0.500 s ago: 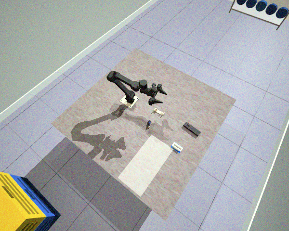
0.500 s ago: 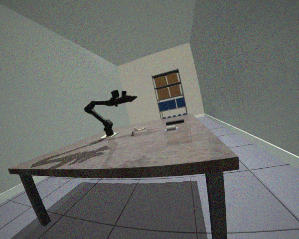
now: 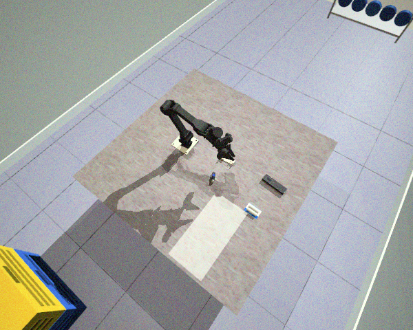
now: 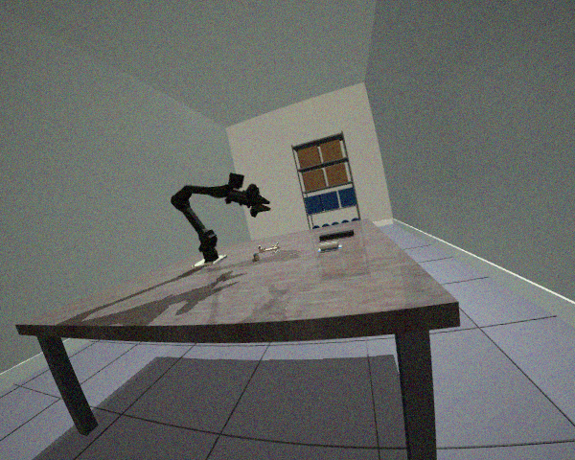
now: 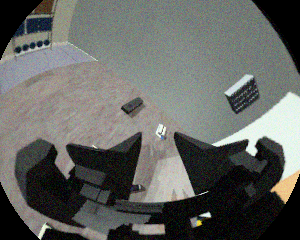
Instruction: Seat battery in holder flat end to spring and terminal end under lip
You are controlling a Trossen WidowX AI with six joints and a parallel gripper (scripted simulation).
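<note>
Right now the battery is 10 cm behind my gripper tip, 8 cm to the right of it and 20 cm below it. From my gripper tip the other things lie so: black remote: 27 cm ahead, 6 cm to the left, 20 cm below.
</note>
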